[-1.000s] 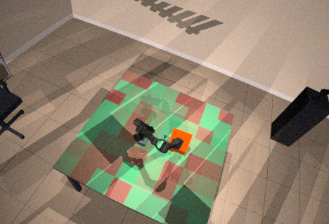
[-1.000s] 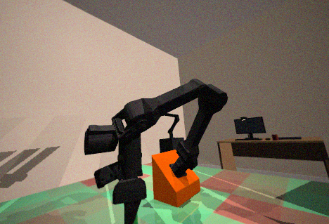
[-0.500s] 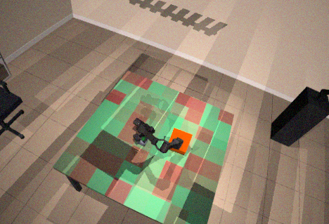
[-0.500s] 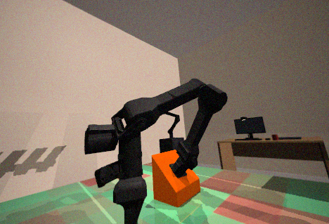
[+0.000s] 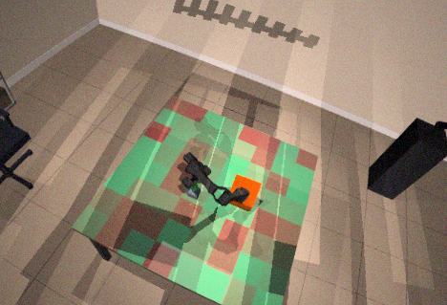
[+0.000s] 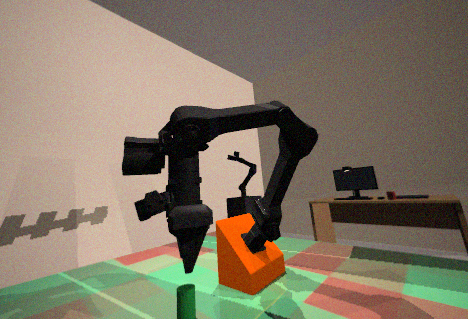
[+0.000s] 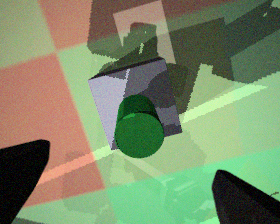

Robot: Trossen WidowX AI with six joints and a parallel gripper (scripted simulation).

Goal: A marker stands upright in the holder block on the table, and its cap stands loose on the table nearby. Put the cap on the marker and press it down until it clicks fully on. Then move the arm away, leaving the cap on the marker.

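Now: gripper tip 6 cm above the green cap.
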